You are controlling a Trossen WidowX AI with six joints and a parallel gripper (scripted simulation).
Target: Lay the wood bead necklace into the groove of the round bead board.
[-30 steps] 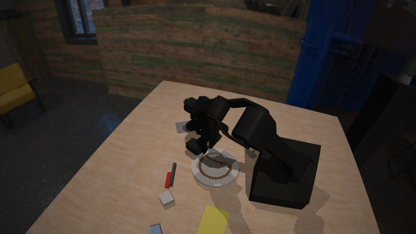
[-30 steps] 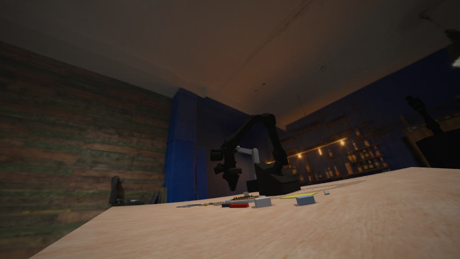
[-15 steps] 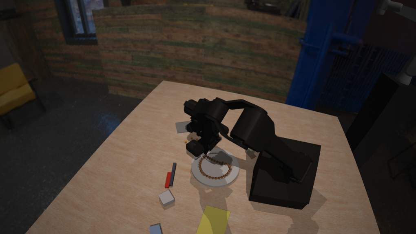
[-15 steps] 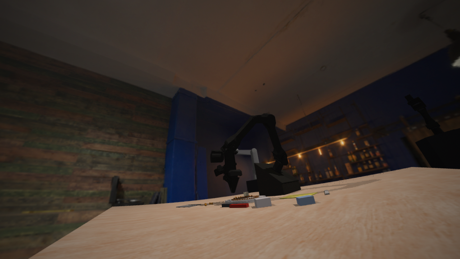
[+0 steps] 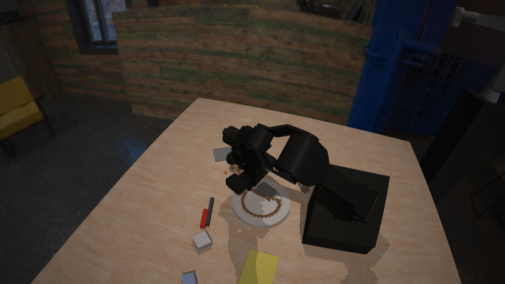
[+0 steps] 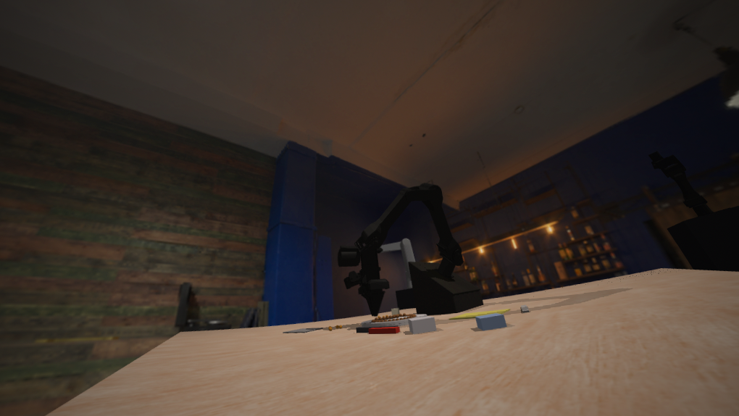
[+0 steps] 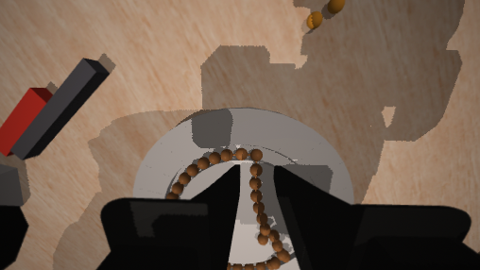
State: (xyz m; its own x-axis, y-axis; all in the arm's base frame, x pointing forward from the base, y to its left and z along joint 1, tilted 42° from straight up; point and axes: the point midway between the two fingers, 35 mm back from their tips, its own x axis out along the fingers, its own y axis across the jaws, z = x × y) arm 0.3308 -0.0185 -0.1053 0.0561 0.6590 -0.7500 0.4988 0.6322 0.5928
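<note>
Right now the round white bead board is 4 cm behind my gripper tip, 4 cm to the left of it and 2 cm below it. From my gripper tip the other things lie so: grey tile: 15 cm ahead, 17 cm to the right, 2 cm below; dark bar: 12 cm ahead, 14 cm to the left, 2 cm below; pale cube: 18 cm behind, 8 cm to the right, 1 cm below.
</note>
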